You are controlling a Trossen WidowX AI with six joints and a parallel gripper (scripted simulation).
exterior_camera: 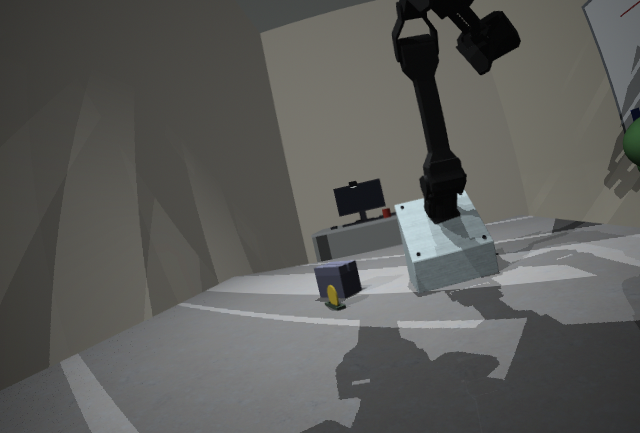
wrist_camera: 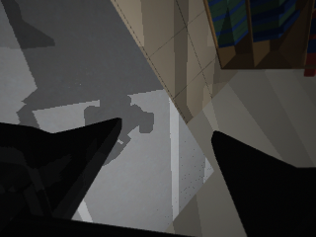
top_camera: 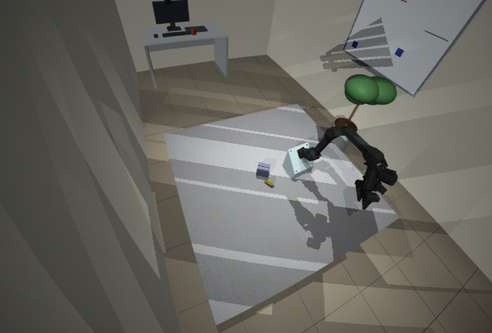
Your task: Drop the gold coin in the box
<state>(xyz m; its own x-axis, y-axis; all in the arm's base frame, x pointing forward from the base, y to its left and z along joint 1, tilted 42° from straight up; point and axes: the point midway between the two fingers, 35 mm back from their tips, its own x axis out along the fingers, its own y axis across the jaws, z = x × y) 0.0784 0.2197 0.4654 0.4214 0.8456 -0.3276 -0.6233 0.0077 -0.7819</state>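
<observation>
The gold coin is 46 cm to the right of my gripper tip, 29 cm below it and 17 cm ahead of it.
</observation>
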